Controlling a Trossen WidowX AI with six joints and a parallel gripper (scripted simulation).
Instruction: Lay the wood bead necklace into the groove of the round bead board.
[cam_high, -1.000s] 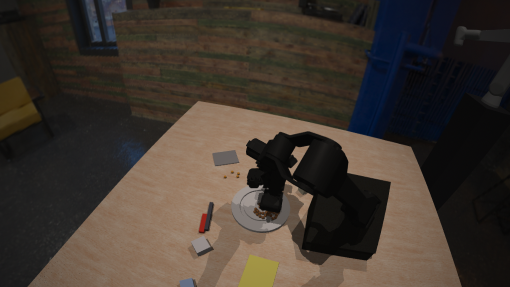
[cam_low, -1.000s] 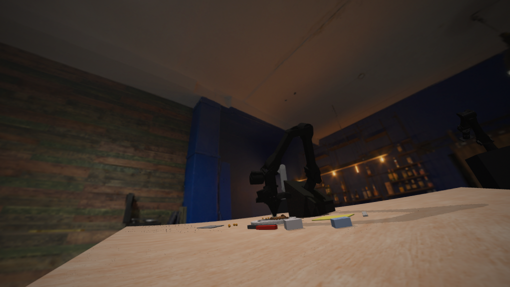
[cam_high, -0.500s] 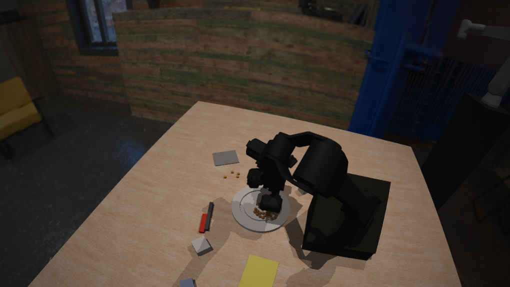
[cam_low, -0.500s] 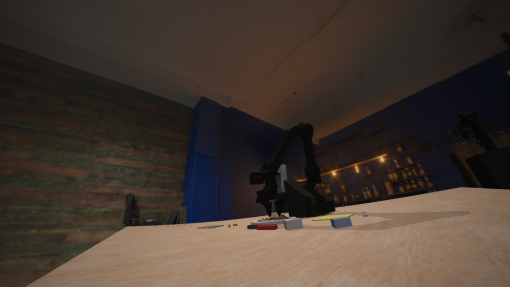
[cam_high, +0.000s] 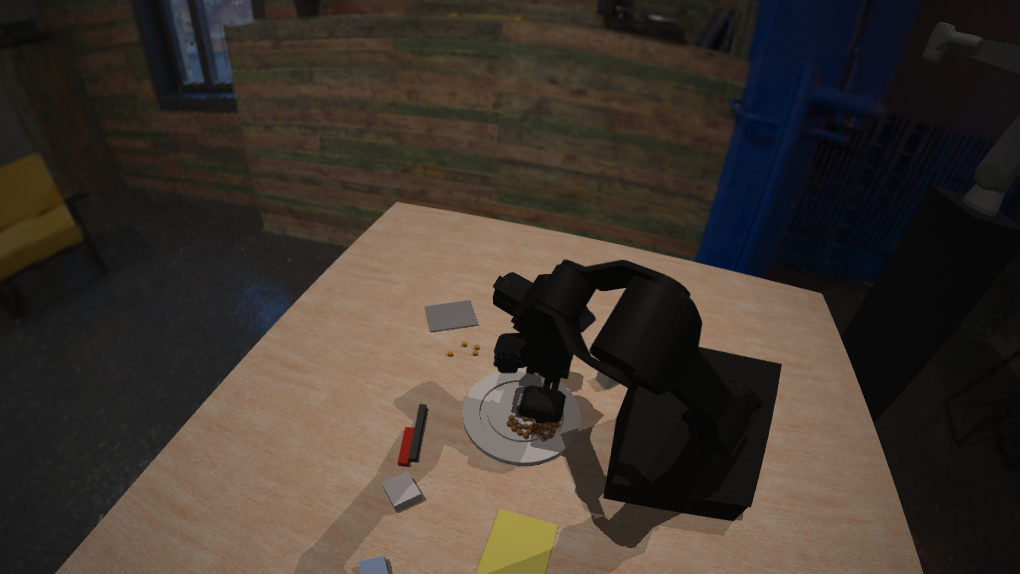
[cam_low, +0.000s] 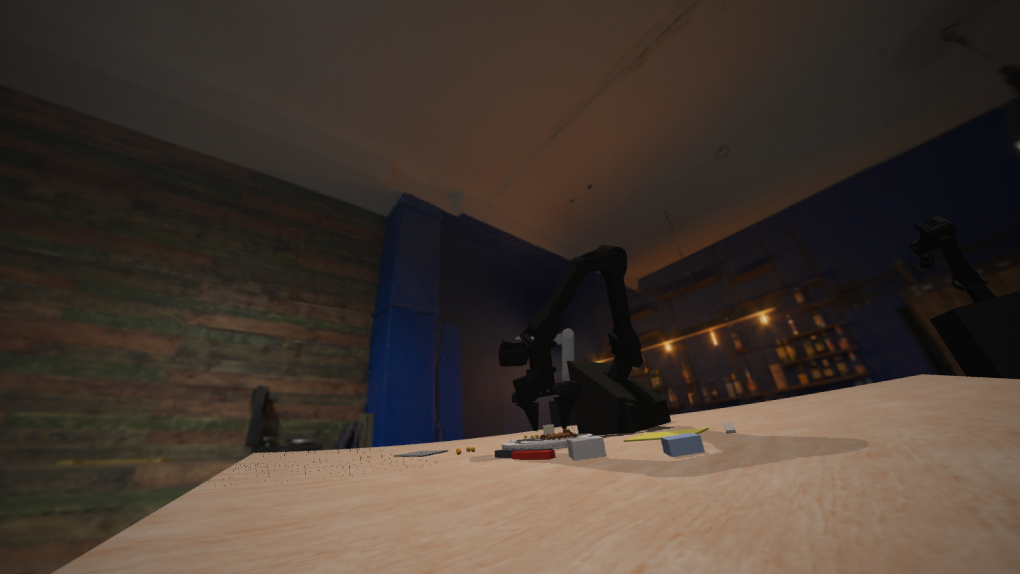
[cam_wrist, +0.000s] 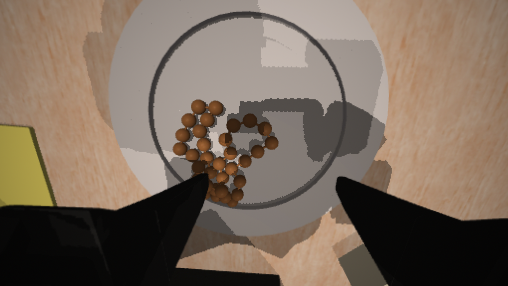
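The round white bead board is 30 mm ahead of my gripper tip, 20 mm to the left of it and 20 mm below it. From my gripper tip the other things lie so: dark bar 190 mm ahead, 120 mm to the left, 20 mm below; then yellow sheet 260 mm to the left, 30 mm below, 10 mm behind; then pale cube 110 mm behind, 100 mm to the right, 10 mm below.
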